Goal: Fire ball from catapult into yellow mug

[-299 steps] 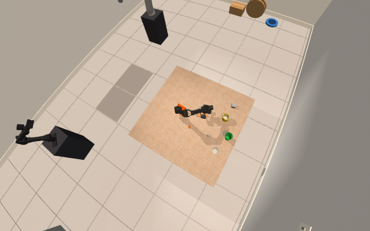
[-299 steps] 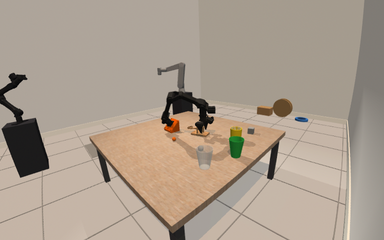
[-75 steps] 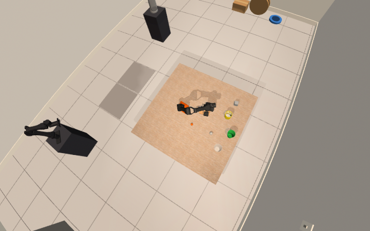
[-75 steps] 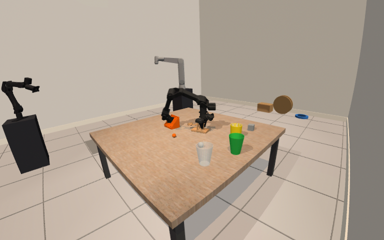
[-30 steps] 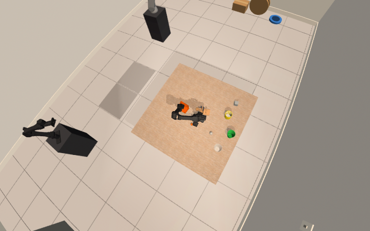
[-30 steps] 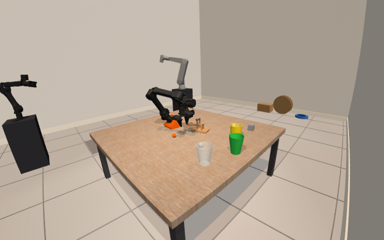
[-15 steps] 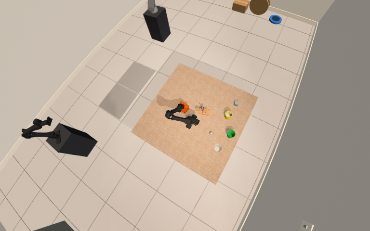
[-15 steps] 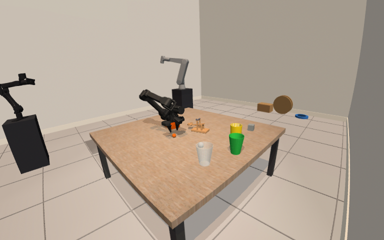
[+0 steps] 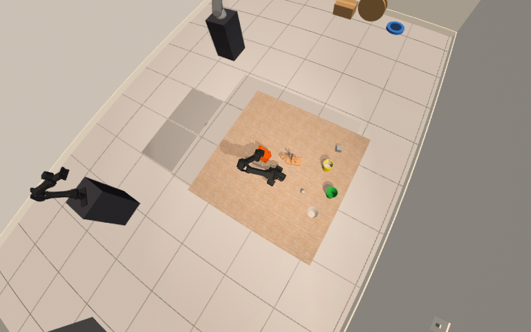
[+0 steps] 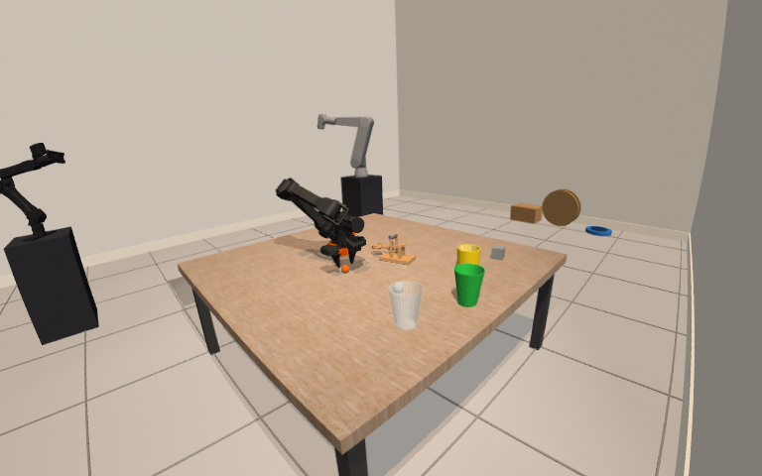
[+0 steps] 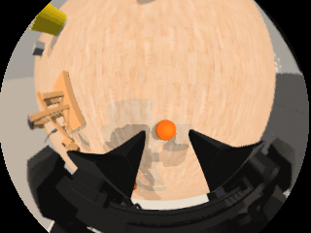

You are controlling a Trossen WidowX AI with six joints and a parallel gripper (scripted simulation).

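My gripper tip is 10 mm above the orange ball. The rest, counted from my gripper tip: clear cup: 430 mm ahead, 130 mm to the right; then catapult: 20 mm ahead, 240 mm to the left, 20 mm above; then yellow mug: 360 mm ahead, 320 mm to the left.
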